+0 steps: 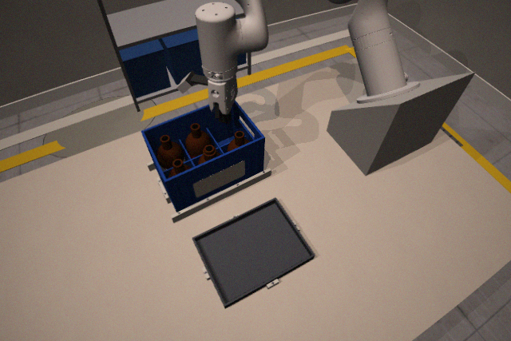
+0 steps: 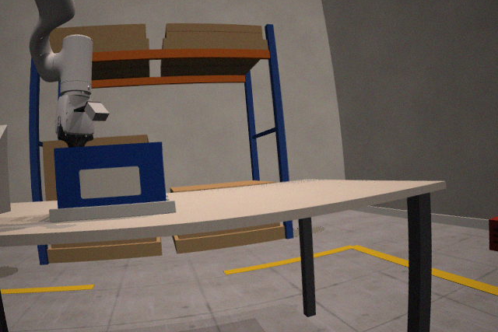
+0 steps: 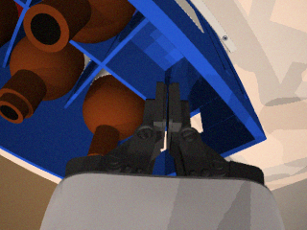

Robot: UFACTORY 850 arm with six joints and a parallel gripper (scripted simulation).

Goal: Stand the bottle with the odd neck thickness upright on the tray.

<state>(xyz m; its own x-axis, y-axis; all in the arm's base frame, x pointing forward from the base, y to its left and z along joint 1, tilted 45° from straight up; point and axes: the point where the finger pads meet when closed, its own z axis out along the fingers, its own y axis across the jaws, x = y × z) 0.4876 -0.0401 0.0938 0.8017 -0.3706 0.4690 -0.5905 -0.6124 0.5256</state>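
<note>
Right now the crate is 8 cm ahead of my hand, 6 cm to the left of it and 7 cm below it. The rest, counted from my hand: brown bottle: 7 cm ahead, 10 cm to the left, 7 cm below; dark grey tray: 5 cm ahead, 33 cm to the left, 15 cm below.
</note>
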